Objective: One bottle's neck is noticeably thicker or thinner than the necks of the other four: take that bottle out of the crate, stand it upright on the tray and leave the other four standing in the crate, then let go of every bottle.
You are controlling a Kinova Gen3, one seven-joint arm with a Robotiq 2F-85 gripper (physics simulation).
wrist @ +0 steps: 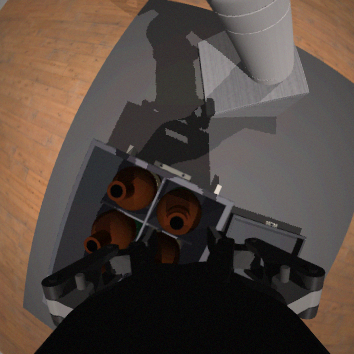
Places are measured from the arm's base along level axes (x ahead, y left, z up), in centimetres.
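Pixels of known places: gripper, fingertip midpoint: [181, 236]; arm's base at its link origin: [268, 63].
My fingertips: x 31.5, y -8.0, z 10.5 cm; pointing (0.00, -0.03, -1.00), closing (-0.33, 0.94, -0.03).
Ahead of a thing's pixels: the offset from my fingertips to its middle. "pt": to the spot under its first point. Level surfaces: height alone.
Brown bottles stand in the divided grey crate {dy -6.4, dx +7.6, dz -11.1 cm} [80, 200]. One bottle {dy -9.2, dx -1.8, dz -11.3 cm} [137, 189] is in the upper left compartment, one bottle {dy -0.9, dx -0.3, dz -11.3 cm} [182, 204] is in the upper right compartment, and another bottle {dy -10.7, dx +6.6, dz -11.3 cm} [116, 227] is in the compartment below the upper left one. Part of a further bottle {dy -2.1, dx +8.1, dz -11.3 cm} [167, 249] shows behind the left finger; its neck is hidden. A fifth bottle cannot be made out behind the gripper. From this angle I cannot tell which neck differs. My gripper [181, 236] is partly open, empty, above the lower right part of the crate. The tray {pt dy +18.6, dx +1.4, dz -19.3 cm} [260, 233] is right of the crate, partly covered by the gripper.
The robot's pale base block [215, 75] carries the grey arm column [262, 47] at the upper right. The crate and tray rest on the grey table {dz -19.8 cm} [295, 170], over a wooden floor [45, 90]. The crate's walls and dividers surround the bottles. Dark shadows cross the table above the crate.
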